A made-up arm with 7 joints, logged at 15 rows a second.
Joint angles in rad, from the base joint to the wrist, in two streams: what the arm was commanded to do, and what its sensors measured. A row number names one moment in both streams.
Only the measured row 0 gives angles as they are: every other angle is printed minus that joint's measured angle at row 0.
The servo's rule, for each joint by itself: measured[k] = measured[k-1] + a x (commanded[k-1-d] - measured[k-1]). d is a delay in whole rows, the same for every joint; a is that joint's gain. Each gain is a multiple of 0.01, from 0.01 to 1. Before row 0 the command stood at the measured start. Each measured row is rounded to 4 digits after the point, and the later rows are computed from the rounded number. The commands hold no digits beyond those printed.
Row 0, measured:
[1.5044 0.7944 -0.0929 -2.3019 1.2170 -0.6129 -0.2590]
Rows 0 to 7, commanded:
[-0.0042 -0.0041 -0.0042 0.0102 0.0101 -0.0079 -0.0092]
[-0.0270 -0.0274 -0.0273 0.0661 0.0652 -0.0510 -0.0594]
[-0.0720 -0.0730 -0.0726 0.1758 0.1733 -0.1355 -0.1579]
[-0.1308 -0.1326 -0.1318 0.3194 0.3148 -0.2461 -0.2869]
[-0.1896 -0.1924 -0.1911 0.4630 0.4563 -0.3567 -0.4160]
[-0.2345 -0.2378 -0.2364 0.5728 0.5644 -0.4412 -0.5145]
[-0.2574 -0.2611 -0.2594 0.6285 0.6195 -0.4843 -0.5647]
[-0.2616 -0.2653 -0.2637 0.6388 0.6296 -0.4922 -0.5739]
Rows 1 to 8, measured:
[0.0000 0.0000 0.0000 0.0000 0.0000 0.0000 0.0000]
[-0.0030 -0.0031 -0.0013 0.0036 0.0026 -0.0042 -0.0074]
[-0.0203 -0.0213 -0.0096 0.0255 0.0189 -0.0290 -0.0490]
[-0.0575 -0.0601 -0.0298 0.0781 0.0590 -0.0854 -0.1361]
[-0.1103 -0.1145 -0.0624 0.1626 0.1255 -0.1706 -0.2567]
[-0.1674 -0.1729 -0.1036 0.2677 0.2115 -0.2692 -0.3841]
[-0.2157 -0.2216 -0.1461 0.3745 0.3033 -0.3604 -0.4884]
[-0.2457 -0.2512 -0.1824 0.4634 0.3855 -0.4261 -0.5494]
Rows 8 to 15, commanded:
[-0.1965 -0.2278 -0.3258 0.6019 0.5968 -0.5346 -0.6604]
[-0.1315 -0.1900 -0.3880 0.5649 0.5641 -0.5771 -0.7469]
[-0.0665 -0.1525 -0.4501 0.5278 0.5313 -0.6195 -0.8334]
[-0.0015 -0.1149 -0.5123 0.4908 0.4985 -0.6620 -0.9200]
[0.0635 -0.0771 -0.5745 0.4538 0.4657 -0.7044 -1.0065]
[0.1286 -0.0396 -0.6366 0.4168 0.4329 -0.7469 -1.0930]
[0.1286 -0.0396 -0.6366 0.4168 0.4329 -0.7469 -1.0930]
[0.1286 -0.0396 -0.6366 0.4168 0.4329 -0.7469 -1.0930]
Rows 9 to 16, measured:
[-0.2571 -0.2618 -0.2084 0.5248 0.4490 -0.4611 -0.5690]
[-0.2135 -0.2363 -0.2460 0.5518 0.4874 -0.5001 -0.6421]
[-0.1545 -0.2016 -0.2914 0.5564 0.5073 -0.5409 -0.7259]
[-0.0911 -0.1648 -0.3422 0.5464 0.5135 -0.5826 -0.8119]
[-0.0266 -0.1274 -0.3966 0.5269 0.5096 -0.6247 -0.8984]
[0.0383 -0.0897 -0.4535 0.5013 0.4982 -0.6669 -0.9849]
[0.1033 -0.0521 -0.5121 0.4717 0.4812 -0.7093 -1.0714]
[0.1215 -0.0427 -0.5519 0.4525 0.4686 -0.7292 -1.0887]

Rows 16 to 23, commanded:
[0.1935 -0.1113 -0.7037 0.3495 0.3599 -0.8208 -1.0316]
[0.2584 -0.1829 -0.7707 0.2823 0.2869 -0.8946 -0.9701]
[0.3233 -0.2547 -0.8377 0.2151 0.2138 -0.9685 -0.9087]
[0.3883 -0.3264 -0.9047 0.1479 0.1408 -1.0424 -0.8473]
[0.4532 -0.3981 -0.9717 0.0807 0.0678 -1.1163 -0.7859]
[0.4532 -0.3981 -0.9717 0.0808 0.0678 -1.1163 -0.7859]
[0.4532 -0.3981 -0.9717 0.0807 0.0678 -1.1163 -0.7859]
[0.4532 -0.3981 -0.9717 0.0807 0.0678 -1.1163 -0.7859]
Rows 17 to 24, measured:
[0.1266 -0.0404 -0.5790 0.4400 0.4593 -0.7386 -1.0921]
[0.1748 -0.0936 -0.6189 0.4083 0.4335 -0.7822 -1.0437]
[0.2350 -0.1606 -0.6675 0.3642 0.3954 -0.8418 -0.9848]
[0.2986 -0.2312 -0.7220 0.3120 0.3482 -0.9090 -0.9239]
[0.3632 -0.3026 -0.7805 0.2546 0.2943 -0.9797 -0.8626]
[0.4280 -0.3742 -0.8417 0.1937 0.2354 -1.0521 -0.8012]
[0.4461 -0.3921 -0.8833 0.1542 0.1918 -1.0861 -0.7890]
[0.4512 -0.3966 -0.9116 0.1285 0.1596 -1.1021 -0.7865]

